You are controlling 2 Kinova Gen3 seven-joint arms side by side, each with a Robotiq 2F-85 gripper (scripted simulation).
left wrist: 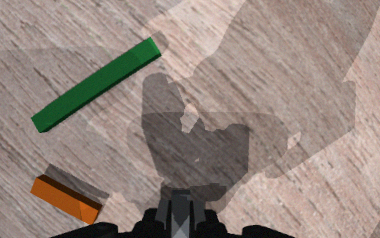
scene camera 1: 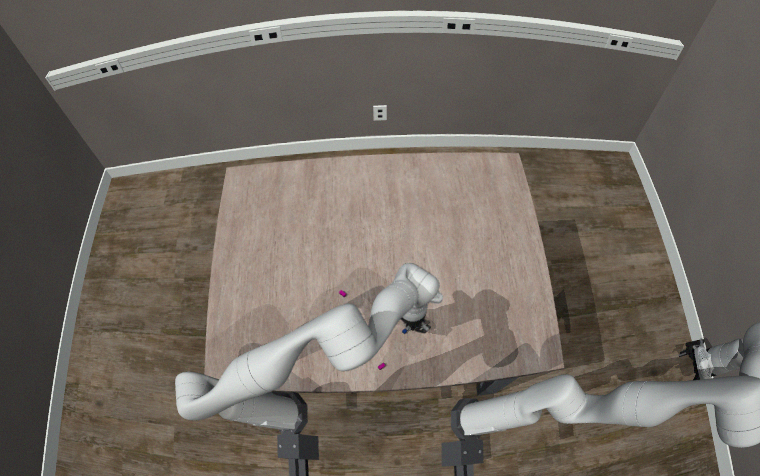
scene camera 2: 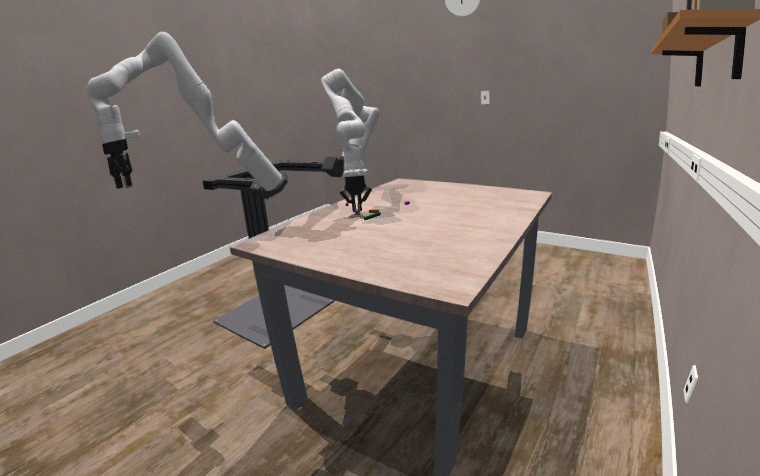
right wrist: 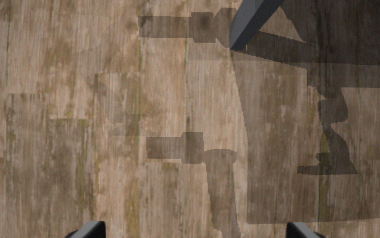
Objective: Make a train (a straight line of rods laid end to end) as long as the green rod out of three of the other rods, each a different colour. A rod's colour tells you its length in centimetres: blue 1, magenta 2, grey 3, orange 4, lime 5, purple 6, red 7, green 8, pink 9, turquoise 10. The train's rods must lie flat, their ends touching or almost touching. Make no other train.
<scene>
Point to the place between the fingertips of the right gripper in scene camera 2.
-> At 124,187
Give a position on an orange rod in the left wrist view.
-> At 44,187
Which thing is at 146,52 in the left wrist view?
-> A green rod.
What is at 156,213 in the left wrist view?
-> The left gripper.
</scene>
